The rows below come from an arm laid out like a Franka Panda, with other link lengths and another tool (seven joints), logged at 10 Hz.
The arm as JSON. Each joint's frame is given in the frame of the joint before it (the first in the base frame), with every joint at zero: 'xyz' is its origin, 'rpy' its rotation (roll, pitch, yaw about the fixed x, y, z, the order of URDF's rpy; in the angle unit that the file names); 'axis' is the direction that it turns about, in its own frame. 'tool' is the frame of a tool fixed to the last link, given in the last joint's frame.
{
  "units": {
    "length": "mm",
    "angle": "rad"
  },
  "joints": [
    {
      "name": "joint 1",
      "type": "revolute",
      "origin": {
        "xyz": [
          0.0,
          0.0,
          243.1
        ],
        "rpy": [
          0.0,
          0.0,
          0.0
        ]
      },
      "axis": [
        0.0,
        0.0,
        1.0
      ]
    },
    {
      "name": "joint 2",
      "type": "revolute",
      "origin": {
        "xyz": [
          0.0,
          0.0,
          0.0
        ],
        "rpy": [
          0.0,
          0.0,
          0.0
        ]
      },
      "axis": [
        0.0,
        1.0,
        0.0
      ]
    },
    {
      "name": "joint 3",
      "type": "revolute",
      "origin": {
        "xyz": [
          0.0,
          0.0,
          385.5
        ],
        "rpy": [
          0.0,
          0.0,
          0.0
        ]
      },
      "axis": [
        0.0,
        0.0,
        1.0
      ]
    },
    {
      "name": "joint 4",
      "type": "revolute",
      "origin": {
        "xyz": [
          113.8,
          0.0,
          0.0
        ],
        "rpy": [
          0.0,
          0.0,
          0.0
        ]
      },
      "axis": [
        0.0,
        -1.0,
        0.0
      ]
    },
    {
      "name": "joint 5",
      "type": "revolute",
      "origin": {
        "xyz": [
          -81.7,
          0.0,
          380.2
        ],
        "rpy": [
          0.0,
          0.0,
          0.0
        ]
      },
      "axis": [
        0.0,
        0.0,
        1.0
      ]
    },
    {
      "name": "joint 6",
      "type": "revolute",
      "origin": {
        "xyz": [
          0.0,
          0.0,
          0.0
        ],
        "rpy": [
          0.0,
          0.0,
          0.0
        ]
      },
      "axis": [
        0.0,
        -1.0,
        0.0
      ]
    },
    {
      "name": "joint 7",
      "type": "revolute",
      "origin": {
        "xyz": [
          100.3,
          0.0,
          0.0
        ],
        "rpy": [
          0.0,
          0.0,
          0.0
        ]
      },
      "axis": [
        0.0,
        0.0,
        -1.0
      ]
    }
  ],
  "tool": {
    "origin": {
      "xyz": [
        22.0,
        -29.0,
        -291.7
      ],
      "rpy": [
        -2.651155,
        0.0,
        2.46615
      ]
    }
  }
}
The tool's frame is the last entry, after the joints.
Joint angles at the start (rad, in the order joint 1, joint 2, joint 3, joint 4, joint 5, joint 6, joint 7): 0.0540, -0.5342, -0.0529, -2.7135, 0.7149, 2.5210, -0.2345
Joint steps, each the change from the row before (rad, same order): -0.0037, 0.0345, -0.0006, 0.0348, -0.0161, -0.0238, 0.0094; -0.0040, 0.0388, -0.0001, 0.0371, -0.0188, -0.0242, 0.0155; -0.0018, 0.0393, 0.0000, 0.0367, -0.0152, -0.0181, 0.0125; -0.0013, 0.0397, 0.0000, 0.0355, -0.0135, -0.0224, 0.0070; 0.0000, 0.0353, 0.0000, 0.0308, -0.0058, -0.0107, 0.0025; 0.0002, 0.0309, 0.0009, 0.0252, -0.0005, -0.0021, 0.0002; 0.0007, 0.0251, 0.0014, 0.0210, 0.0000, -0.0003, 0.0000; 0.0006, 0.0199, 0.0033, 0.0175, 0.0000, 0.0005, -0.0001; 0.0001, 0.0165, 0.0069, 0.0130, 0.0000, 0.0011, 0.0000; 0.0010, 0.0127, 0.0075, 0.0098, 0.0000, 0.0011, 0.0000
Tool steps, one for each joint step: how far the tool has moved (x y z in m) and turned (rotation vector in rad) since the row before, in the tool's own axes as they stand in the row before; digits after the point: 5 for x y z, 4 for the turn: -0.00425, 0.00757, 0.00134, 0.0188, 0.0118, -0.0064; -0.00513, 0.00757, 0.00262, 0.0228, 0.0141, -0.0021; -0.00585, 0.00848, 0.00236, 0.0196, 0.0106, -0.0020; -0.00451, 0.00805, 0.00422, 0.0222, 0.0133, -0.0077; -0.00563, 0.00828, 0.00270, 0.0128, 0.0072, -0.0040; -0.00586, 0.00782, 0.00229, 0.0069, 0.0035, -0.0007; -0.00470, 0.00703, 0.00160, 0.0046, 0.0015, -0.0011; -0.00310, 0.00658, 0.00097, 0.0033, -0.0004, -0.0029; -0.00083, 0.00616, 0.00195, 0.0047, -0.0006, -0.0054; 0.00076, 0.00567, 0.00187, 0.0043, -0.0008, -0.0071
